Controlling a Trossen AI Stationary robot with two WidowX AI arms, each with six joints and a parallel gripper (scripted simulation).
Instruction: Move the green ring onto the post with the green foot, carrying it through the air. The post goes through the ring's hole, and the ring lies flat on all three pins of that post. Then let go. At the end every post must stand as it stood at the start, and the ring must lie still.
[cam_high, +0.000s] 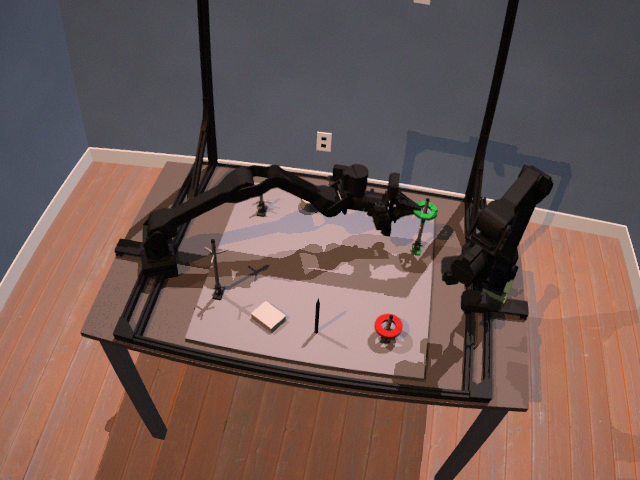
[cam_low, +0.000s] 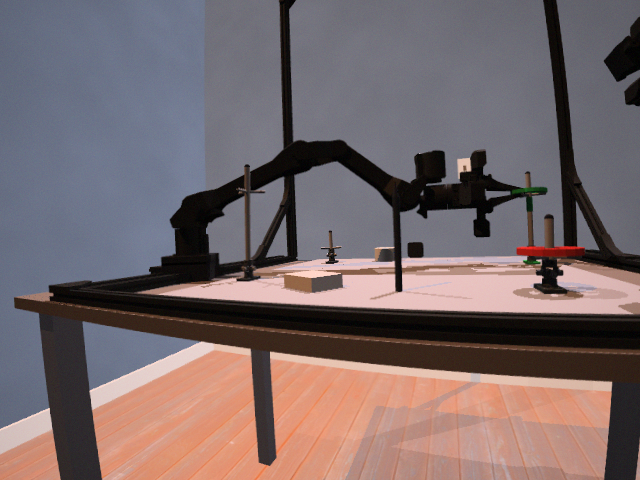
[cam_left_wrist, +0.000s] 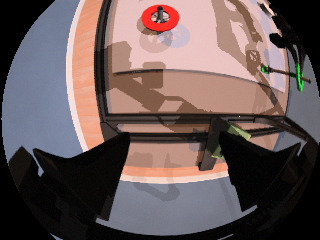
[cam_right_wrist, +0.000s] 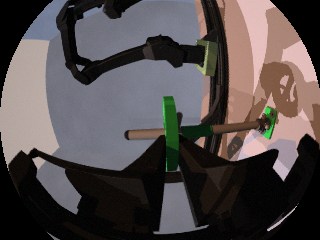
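The green ring is 5 cm to the left of my right hand. Also, from my right hand: black spike: 32 cm ahead, 22 cm to the right, 5 cm below; white block: 30 cm ahead, 34 cm to the right, 14 cm below.
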